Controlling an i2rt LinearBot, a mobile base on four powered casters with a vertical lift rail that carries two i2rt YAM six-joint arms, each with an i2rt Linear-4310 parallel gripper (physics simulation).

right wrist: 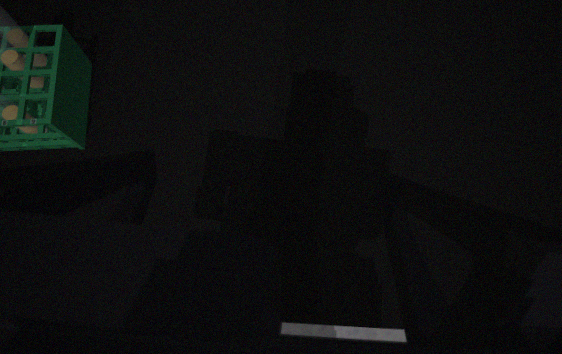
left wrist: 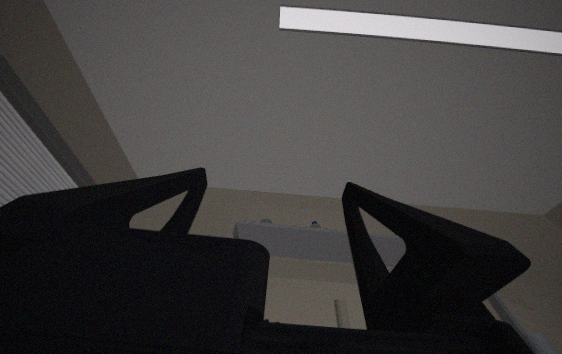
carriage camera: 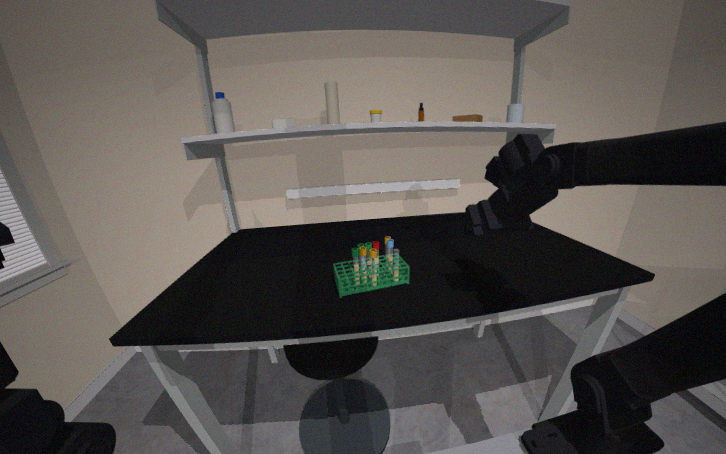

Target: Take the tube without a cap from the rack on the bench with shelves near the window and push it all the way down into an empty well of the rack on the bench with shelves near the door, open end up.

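Note:
A green rack point(carriage camera: 342, 288) point(right wrist: 72, 95) stands on the black bench beside the window. It holds several upright tubes with green, orange, red and blue caps. A clear tube without a cap point(carriage camera: 396, 264) stands at its right end in the carriage view; in the right wrist view the tubes are cut off at the left edge and I cannot tell which is which. My right gripper point(right wrist: 272, 176) is open and empty, above the bench to the right of the rack, pointing down. My left gripper point(left wrist: 275, 183) is open and empty, facing the ceiling, far from the rack. The rack near the door does not show.
The black bench top point(carriage camera: 240, 299) has a shelf point(carriage camera: 353, 129) behind it, holding a white bottle point(carriage camera: 222, 115), a tall cylinder point(carriage camera: 331, 104), a yellow-lidded jar point(carriage camera: 375, 116) and a brown bottle point(carriage camera: 421, 113). A round stool point(carriage camera: 331, 358) stands under the front edge. The window point(carriage camera: 21, 230) is at the left.

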